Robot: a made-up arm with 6 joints.
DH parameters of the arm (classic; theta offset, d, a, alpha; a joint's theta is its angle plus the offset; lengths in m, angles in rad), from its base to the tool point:
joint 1: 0 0.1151 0 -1.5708
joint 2: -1.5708 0 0.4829 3.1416
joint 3: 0 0 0 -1.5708
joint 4: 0 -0.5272 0 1.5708
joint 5: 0 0.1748 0 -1.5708
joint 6: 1.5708 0 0 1.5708
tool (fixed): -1.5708 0 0 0
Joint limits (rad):
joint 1: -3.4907..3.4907
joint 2: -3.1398..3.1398
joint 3: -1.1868..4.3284
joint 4: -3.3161..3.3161
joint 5: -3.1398..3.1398
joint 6: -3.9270..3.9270
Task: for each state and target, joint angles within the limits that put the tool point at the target. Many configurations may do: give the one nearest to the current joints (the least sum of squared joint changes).
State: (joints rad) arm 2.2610 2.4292 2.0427 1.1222 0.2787 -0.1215
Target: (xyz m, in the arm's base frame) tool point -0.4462 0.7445 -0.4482
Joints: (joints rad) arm 2.1787 2.2161 1.3968 1.2266 0.2787 -0.1215
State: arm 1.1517 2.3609 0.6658 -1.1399 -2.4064 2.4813
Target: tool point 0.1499 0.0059 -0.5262
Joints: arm 0.9083 2.0302 0.0383 -0.8561 -2.4064 2.4813
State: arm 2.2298 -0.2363 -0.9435 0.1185 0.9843 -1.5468
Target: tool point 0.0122 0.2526 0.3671
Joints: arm 2.2769 -0.7655 -0.9936 0.1356 0.9843 -1.5468
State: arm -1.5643 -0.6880 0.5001 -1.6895 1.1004 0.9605
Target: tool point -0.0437 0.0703 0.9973
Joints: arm -1.4323 -0.6771 0.7866 -1.3775 1.1004 0.9605
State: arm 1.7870 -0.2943 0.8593 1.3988 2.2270 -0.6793
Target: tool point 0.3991 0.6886 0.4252
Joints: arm 1.1307 0.5473 0.0641 1.1729 2.2270 -0.6793
